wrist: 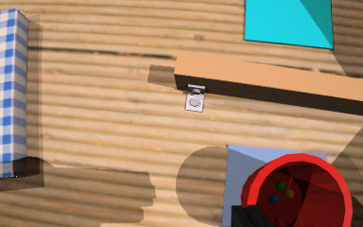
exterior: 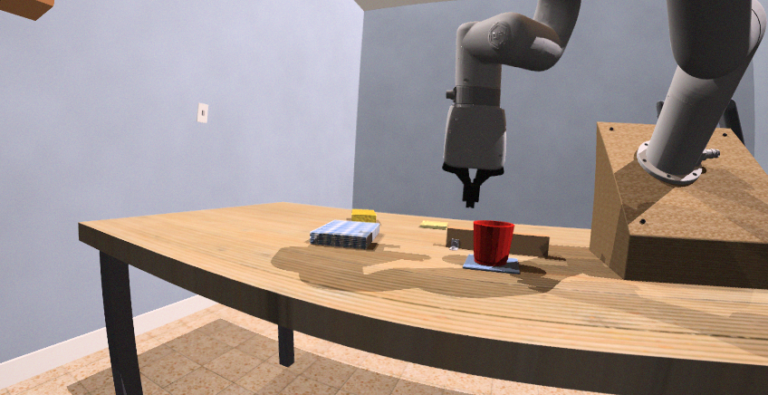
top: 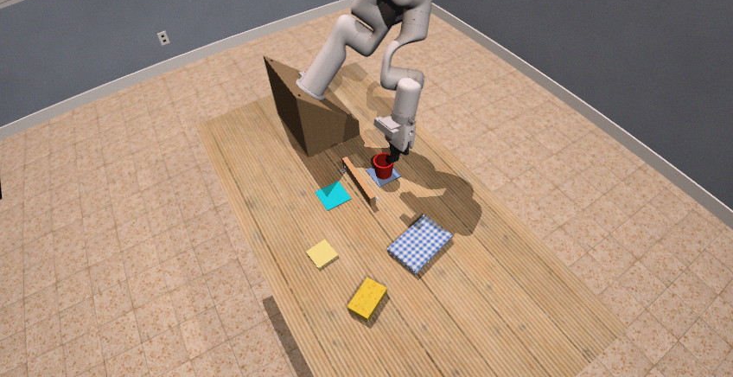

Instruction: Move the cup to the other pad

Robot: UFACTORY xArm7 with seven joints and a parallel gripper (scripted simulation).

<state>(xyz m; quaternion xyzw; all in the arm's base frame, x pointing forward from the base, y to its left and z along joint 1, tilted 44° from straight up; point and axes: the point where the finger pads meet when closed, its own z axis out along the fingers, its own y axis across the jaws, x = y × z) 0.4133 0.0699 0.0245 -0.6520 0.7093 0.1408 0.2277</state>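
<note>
Right now the red cup is 10 cm below my hand, 5 cm behind it and 1 cm to the right of it. Also, from my hand: cyan pad 22 cm to the right, 13 cm below, 8 cm behind; then yellow sponge 37 cm to the right, 30 cm ahead, 11 cm below; then wooden rail 11 cm to the right, 11 cm below, 7 cm behind.
</note>
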